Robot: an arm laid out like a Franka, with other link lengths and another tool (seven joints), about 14 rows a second.
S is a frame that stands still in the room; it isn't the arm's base.
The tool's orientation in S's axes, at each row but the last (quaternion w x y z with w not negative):
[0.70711, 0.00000, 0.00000, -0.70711]
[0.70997, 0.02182, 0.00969, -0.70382]
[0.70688, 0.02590, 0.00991, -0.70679]
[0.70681, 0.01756, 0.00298, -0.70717]
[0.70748, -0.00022, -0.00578, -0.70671]
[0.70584, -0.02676, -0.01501, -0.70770]
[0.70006, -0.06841, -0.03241, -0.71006]
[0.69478, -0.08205, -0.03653, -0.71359]
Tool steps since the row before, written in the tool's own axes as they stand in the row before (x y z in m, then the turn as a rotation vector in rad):
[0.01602, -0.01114, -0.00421, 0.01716, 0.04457, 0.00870]
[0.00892, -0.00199, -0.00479, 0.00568, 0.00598, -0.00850]
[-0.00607, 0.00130, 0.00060, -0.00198, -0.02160, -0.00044]
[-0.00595, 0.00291, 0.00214, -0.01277, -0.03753, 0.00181]
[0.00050, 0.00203, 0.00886, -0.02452, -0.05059, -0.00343]
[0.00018, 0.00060, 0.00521, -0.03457, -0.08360, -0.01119]
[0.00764, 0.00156, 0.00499, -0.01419, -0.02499, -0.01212]
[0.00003, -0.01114, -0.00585, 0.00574, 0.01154, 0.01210]
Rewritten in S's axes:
[-0.01114, -0.01602, -0.00421, 0.04457, -0.01716, 0.00870]
[-0.00183, -0.00871, -0.00522, 0.00617, -0.00525, -0.00864]
[0.00128, 0.00603, 0.00094, -0.02159, 0.00201, -0.00083]
[0.00287, 0.00588, 0.00237, -0.03756, 0.01274, 0.00141]
[0.00196, -0.00042, 0.00888, -0.05059, 0.02443, -0.00404]
[0.00069, 0.00013, 0.00520, -0.08370, 0.03411, -0.01183]
[0.00174, -0.00688, 0.00594, -0.02543, 0.01277, -0.01276]
[-0.01150, -0.00065, -0.00506, 0.01219, -0.00401, 0.01215]

